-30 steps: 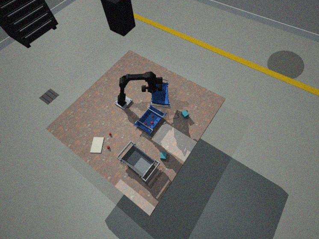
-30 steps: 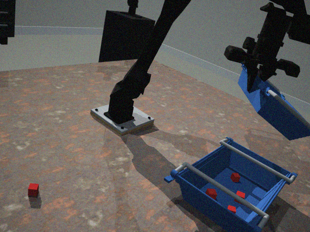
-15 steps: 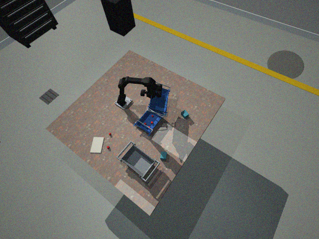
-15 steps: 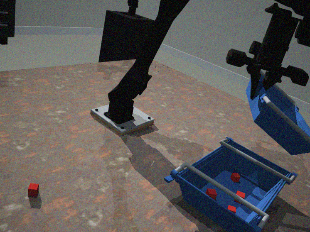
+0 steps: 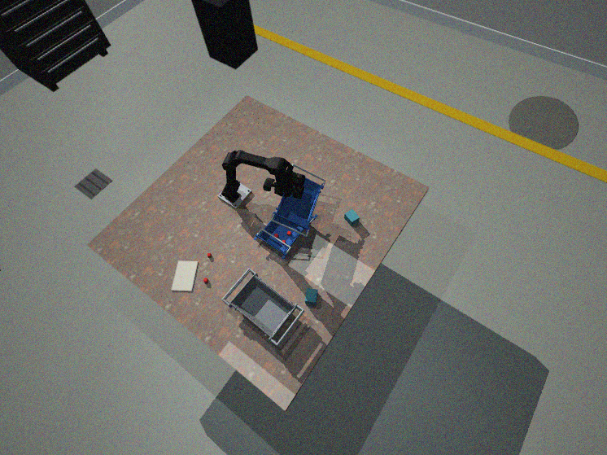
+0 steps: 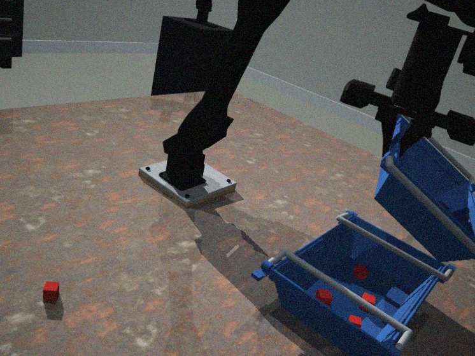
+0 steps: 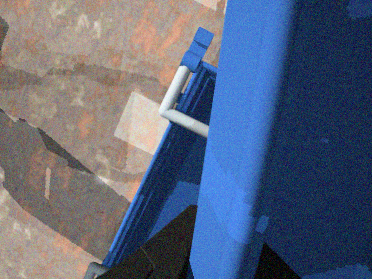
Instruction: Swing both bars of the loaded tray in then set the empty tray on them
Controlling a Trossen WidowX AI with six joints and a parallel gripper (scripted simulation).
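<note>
The blue tray lies 7 cm ahead of my gripper tip and 2 cm to the left of it. From my gripper tip the other things lie so: white slab (56 cm to the right, 22 cm behind, 18 cm below).
</note>
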